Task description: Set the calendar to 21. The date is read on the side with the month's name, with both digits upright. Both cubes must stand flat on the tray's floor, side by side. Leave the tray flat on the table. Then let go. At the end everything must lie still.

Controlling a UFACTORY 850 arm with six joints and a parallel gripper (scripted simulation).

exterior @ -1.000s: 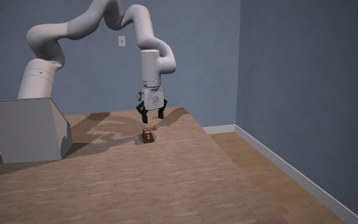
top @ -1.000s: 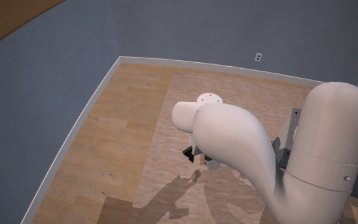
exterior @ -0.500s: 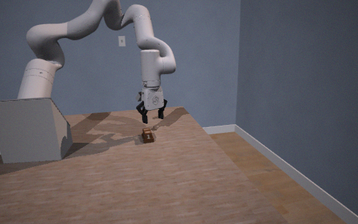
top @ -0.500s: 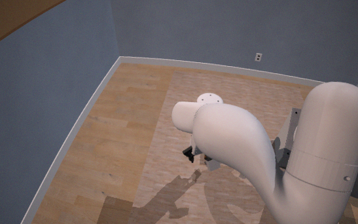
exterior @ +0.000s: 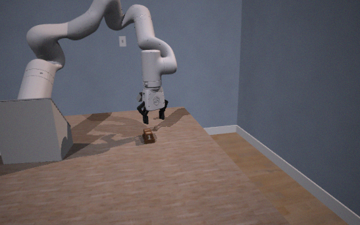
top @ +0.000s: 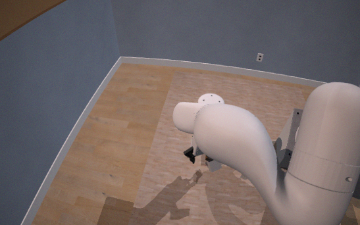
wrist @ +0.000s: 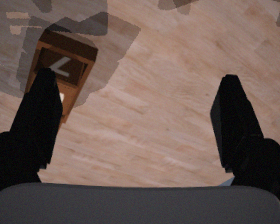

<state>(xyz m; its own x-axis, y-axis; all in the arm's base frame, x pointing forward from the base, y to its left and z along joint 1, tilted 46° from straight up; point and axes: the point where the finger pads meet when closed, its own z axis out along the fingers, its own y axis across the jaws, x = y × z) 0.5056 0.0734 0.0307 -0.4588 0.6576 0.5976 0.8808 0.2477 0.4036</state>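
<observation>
Right now my hand is 4 cm past the brown wooden date cube, 8 cm to the left of it and 5 cm above it. Round my hand: brown tray (4 cm behind, 7 cm to the right, 6 cm below).
</observation>
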